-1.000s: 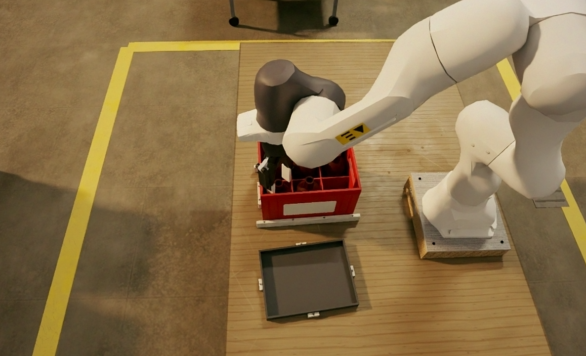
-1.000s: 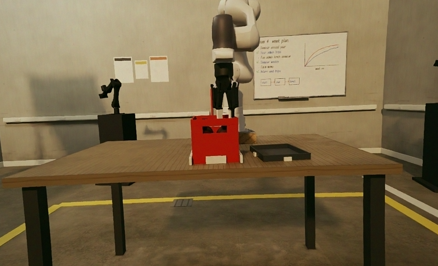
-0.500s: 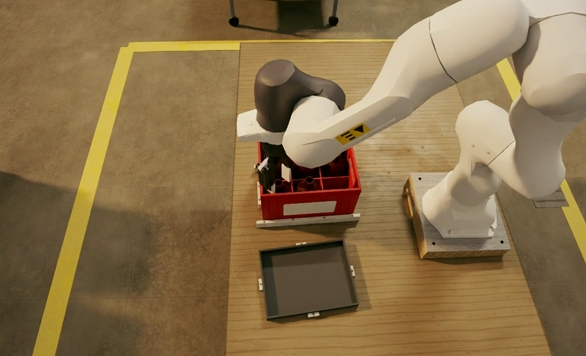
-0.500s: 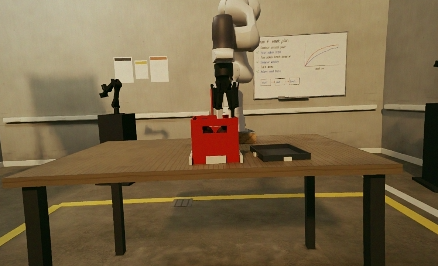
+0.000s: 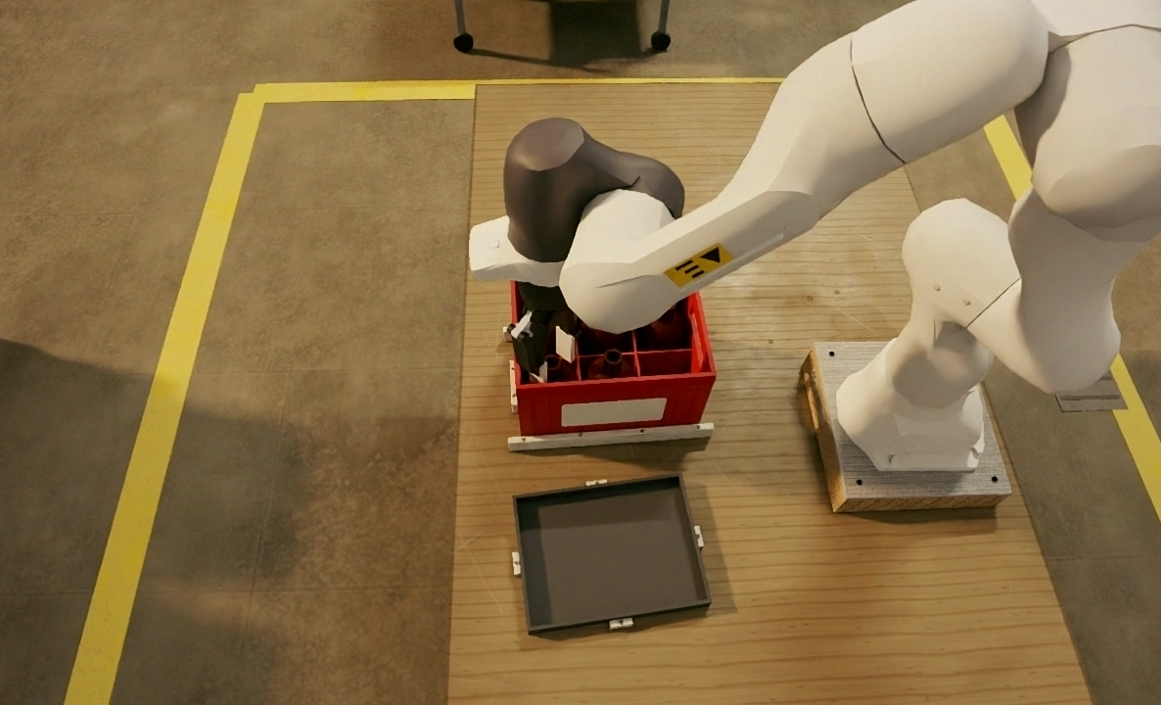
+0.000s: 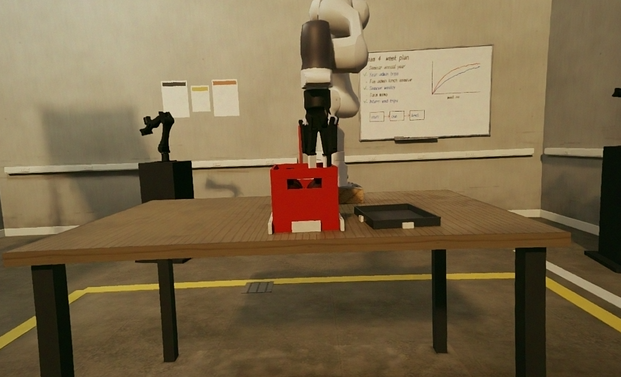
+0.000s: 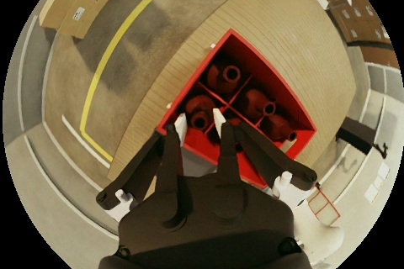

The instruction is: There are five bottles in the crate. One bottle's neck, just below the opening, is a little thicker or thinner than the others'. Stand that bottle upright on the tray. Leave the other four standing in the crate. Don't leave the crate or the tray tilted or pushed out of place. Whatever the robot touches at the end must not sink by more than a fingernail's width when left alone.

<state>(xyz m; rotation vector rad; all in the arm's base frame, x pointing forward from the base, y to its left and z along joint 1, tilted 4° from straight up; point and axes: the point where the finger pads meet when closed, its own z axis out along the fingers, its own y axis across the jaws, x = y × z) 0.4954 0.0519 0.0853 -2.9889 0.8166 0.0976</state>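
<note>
My hand is 90 mm above the glass bottle, 80 mm past it and 20 mm to the left of it. Round my hand: crate: 90 mm below, 70 mm to the right, 70 mm behind; then dark tray: 200 mm to the left, 160 mm below, 120 mm behind.
</note>
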